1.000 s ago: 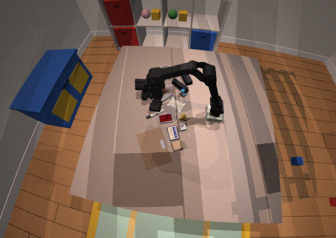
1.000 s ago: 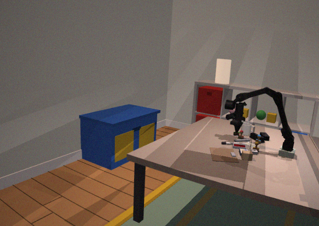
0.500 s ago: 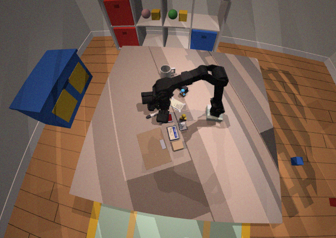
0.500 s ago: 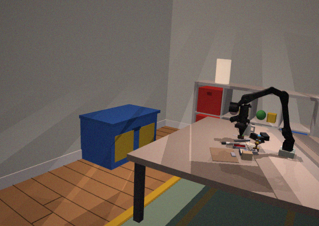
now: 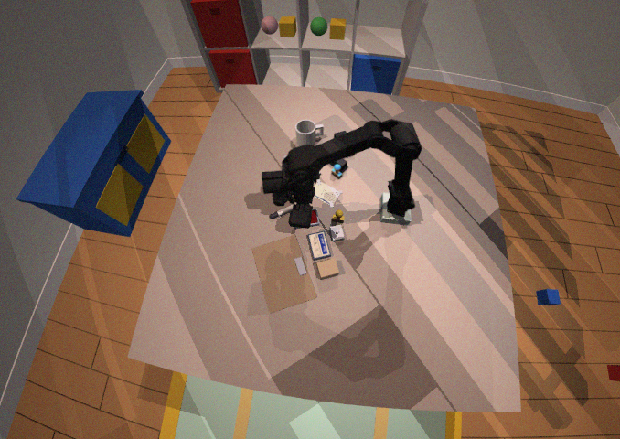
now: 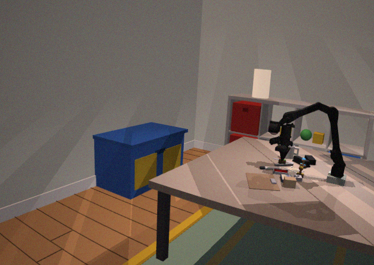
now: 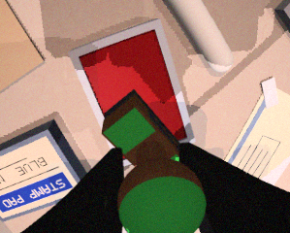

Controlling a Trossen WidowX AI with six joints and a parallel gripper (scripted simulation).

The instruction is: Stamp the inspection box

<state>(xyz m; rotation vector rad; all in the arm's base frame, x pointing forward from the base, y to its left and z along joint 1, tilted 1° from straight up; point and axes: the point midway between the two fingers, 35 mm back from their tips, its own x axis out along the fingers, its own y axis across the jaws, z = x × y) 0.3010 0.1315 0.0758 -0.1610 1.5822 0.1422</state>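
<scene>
Right now my gripper tip is 80 mm above the red ink pad. Also, from my gripper tip: yellow-knobbed stamp (110 mm behind, 30 mm to the right, 60 mm below); green-knobbed stamp (right at my gripper tip); white marker (90 mm ahead, 70 mm below).
</scene>
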